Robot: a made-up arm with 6 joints.
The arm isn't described. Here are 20 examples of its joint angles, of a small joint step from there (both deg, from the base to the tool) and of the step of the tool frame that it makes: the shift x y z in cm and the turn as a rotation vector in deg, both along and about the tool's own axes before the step.
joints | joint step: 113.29 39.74 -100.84 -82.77 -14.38 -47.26 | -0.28 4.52 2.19 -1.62 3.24 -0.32
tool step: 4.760 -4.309 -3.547 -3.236 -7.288 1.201
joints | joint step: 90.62 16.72 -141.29 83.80 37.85 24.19 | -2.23 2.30 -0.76 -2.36 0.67 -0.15
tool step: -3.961 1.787 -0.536 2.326 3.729 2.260
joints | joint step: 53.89 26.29 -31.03 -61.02 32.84 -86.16 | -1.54 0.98 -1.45 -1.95 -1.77 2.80
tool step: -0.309 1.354 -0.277 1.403 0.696 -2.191
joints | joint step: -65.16 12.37 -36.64 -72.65 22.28 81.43 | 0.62 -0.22 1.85 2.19 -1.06 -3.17
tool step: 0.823 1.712 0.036 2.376 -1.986 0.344
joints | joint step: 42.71 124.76 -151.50 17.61 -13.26 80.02 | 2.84 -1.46 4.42 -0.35 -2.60 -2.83
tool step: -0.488 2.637 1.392 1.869 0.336 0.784
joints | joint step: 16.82 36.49 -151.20 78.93 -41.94 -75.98 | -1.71 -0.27 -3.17 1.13 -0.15 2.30
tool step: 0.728 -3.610 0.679 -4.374 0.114 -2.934
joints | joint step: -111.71 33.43 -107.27 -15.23 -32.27 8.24 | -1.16 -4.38 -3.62 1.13 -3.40 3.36
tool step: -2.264 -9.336 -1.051 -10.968 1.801 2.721
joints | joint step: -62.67 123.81 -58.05 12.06 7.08 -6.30 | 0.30 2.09 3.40 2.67 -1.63 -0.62
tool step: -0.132 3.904 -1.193 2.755 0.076 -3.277
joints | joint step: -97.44 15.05 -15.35 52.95 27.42 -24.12 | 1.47 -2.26 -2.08 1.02 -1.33 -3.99
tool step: 2.340 -2.282 0.733 -2.539 -2.637 6.122
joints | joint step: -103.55 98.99 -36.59 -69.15 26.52 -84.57 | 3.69 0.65 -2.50 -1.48 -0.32 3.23
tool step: -1.885 1.393 1.679 3.070 2.713 -0.558
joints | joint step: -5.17 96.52 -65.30 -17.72 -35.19 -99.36 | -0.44 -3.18 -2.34 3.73 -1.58 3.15
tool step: -4.424 3.685 1.614 3.319 5.992 -6.378
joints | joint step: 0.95 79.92 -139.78 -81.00 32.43 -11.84 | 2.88 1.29 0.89 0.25 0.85 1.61
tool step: 2.253 -1.649 -0.874 -2.383 -2.939 -2.324
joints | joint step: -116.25 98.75 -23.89 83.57 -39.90 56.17 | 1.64 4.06 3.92 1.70 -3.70 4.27
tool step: -4.836 -2.831 0.664 -5.167 1.877 3.508
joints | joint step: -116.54 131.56 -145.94 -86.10 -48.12 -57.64 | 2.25 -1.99 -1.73 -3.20 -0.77 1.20
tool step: -3.843 2.434 0.600 0.769 2.613 3.416
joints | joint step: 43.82 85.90 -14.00 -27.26 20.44 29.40 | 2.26 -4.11 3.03 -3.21 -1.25 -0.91
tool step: 0.525 1.246 0.261 -0.339 -0.185 6.692
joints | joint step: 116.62 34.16 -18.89 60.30 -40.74 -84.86 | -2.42 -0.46 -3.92 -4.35 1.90 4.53
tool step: -2.621 -3.014 0.165 -5.102 2.897 -0.700
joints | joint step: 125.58 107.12 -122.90 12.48 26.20 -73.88 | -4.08 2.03 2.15 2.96 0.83 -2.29
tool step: 1.182 5.160 -2.299 2.895 -3.364 -3.164
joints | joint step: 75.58 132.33 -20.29 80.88 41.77 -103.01 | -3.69 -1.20 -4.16 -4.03 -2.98 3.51
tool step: -1.489 -3.423 2.320 -1.996 4.172 1.809
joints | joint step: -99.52 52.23 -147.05 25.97 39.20 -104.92 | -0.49 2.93 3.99 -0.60 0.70 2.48
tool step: 4.160 1.008 -5.746 -1.689 -7.092 -4.058
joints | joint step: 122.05 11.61 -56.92 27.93 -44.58 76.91 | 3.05 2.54 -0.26 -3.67 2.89 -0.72
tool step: -2.587 0.879 0.955 3.989 4.639 0.149
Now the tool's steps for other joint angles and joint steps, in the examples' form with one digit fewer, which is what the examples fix.
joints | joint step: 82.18 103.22 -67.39 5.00 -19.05 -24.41 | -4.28 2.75 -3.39 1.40 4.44 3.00
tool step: -4.05 2.47 -0.19 2.79 2.64 -6.79
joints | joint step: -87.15 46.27 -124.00 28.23 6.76 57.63 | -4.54 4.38 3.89 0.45 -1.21 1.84
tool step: -9.42 2.75 1.00 0.76 7.36 2.43
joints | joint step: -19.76 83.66 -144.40 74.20 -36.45 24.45 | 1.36 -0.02 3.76 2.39 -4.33 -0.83
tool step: -3.25 -0.87 1.06 -3.41 4.00 2.21
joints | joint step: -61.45 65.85 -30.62 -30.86 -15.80 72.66 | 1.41 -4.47 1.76 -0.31 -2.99 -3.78
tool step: 2.71 -0.50 0.60 -0.91 -5.78 4.94
